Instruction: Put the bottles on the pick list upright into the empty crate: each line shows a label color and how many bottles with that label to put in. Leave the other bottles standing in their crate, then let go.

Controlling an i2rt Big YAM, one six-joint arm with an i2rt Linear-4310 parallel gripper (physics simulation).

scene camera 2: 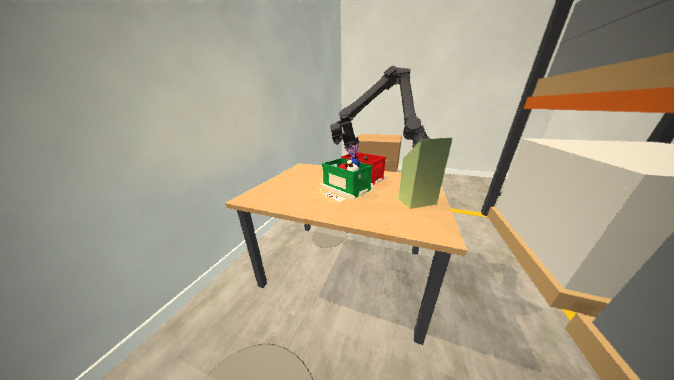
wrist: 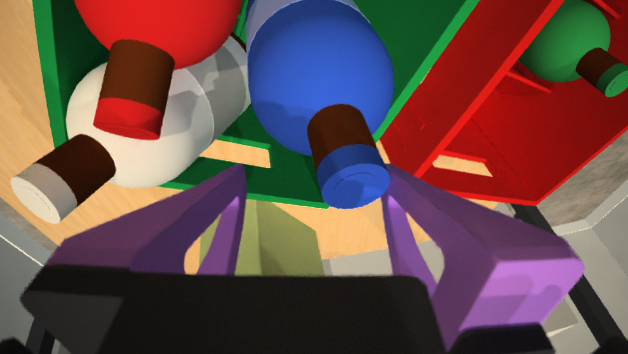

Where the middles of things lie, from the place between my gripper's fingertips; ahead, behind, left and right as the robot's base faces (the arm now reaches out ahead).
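Labels:
You'd find the blue bottle (wrist: 320, 85) 10 mm ahead of my hand, 10 mm to the right of it and 60 mm below it, and there's a white bottle (wrist: 205, 99) too, which is 80 mm below my hand, 80 mm to the left of it and 20 mm behind it.

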